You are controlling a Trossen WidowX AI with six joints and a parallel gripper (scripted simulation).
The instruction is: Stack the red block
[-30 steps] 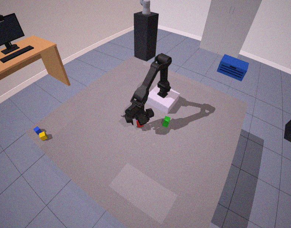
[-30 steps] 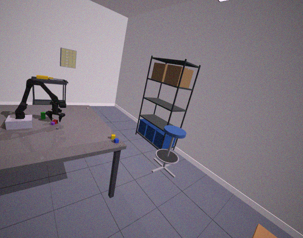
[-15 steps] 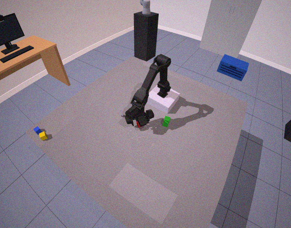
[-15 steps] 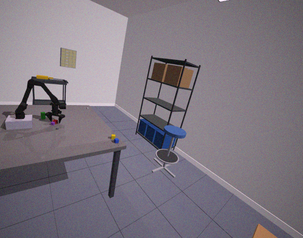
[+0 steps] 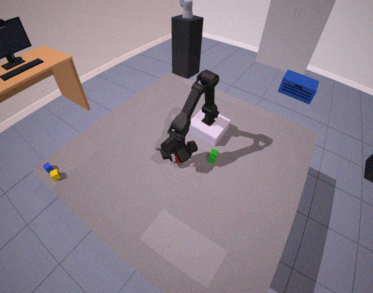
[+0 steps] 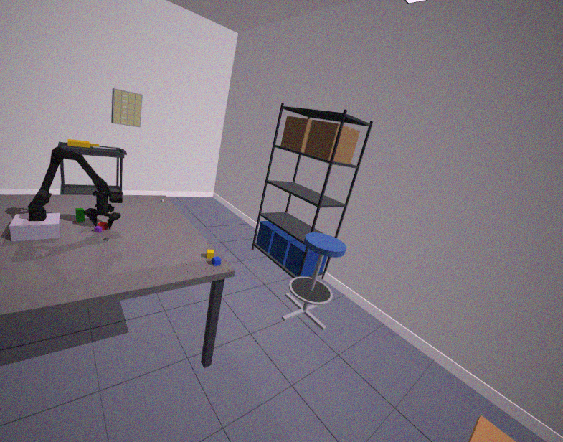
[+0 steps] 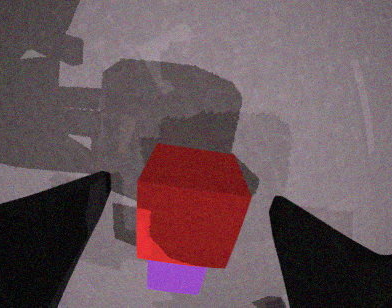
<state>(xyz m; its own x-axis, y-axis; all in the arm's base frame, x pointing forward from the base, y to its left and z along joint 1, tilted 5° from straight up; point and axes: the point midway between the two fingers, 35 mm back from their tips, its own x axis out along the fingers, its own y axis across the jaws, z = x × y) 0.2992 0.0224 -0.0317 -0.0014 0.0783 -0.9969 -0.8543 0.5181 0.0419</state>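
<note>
Now: gripper tip 10 mm below the red block. From my gripper tip the other things lie so: blue block: 520 mm ahead, 510 mm to the right, 10 mm above; then purple block: 30 mm to the right, 20 mm behind; then yellow block: 520 mm ahead, 430 mm to the right, 10 mm above.
</note>
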